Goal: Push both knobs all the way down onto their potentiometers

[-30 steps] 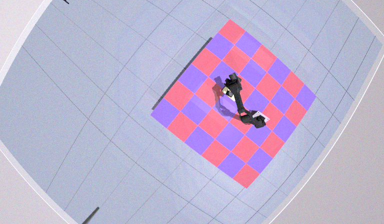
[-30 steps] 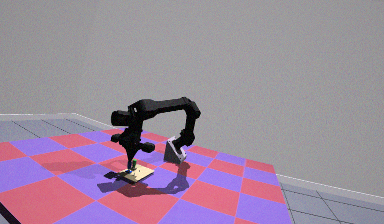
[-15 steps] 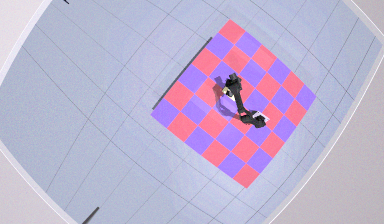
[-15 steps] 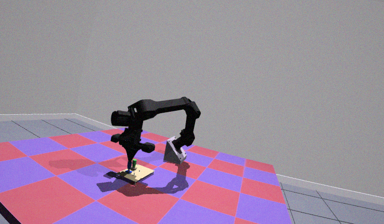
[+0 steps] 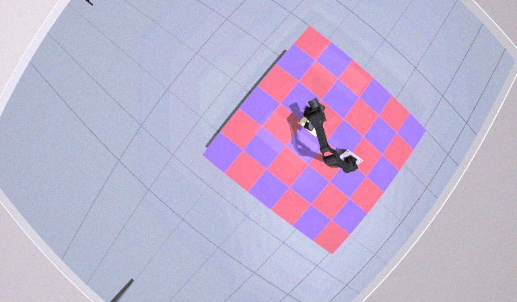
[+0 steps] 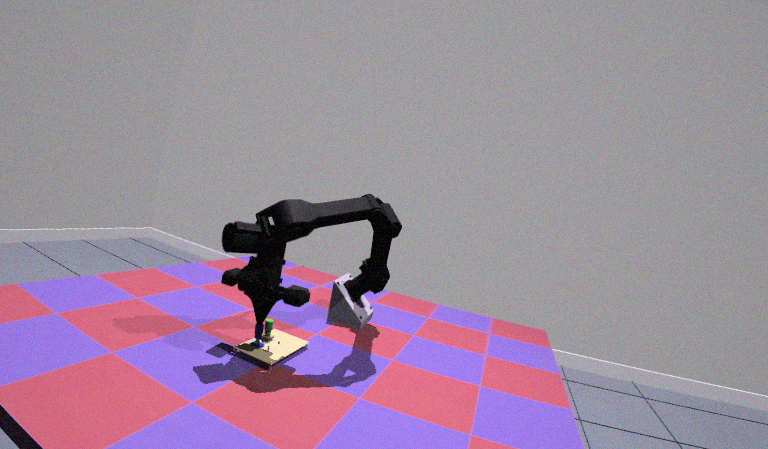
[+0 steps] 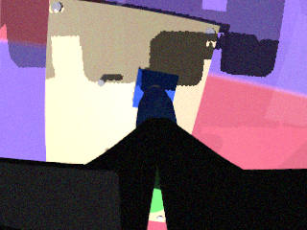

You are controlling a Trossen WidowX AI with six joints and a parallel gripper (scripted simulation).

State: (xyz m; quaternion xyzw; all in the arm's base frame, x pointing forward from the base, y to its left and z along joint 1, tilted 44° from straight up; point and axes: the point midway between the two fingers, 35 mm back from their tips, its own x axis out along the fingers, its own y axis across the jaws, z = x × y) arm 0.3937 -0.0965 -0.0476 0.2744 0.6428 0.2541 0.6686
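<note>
The blue knob lies 1 cm below my gripper tip. From my gripper tip the other things lie so: green knob (5 cm behind, 2 cm below).
</note>
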